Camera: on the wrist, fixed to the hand. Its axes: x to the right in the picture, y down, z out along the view.
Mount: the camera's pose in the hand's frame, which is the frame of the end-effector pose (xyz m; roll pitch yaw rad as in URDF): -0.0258 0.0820 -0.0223 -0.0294 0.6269 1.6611
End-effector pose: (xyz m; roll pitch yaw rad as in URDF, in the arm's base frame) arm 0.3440 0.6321 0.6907 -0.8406 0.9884 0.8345
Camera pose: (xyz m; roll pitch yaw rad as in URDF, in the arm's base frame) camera 0.2636 0.6001 0.6705 1.4247 0.5061 -2.4227
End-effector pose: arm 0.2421 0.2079 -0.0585 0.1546 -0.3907 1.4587
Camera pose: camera 0.1559 0.1972 -0.0770 -0.4837 0.4656 2.9107
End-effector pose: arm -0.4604 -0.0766 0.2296 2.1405 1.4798 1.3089
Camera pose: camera -0.4155 -0.0075 0.2627 1.4829 -0.1639 1.3687
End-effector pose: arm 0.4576 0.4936 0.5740 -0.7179 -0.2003 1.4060
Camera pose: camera 0.4093 0.4903 0.4995 -0.6161 1.3151 2.4739
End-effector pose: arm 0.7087 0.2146 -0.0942 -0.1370 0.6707 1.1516
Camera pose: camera 0.6206 0.2091 -0.1042 0.7803 0.5192 -2.9655
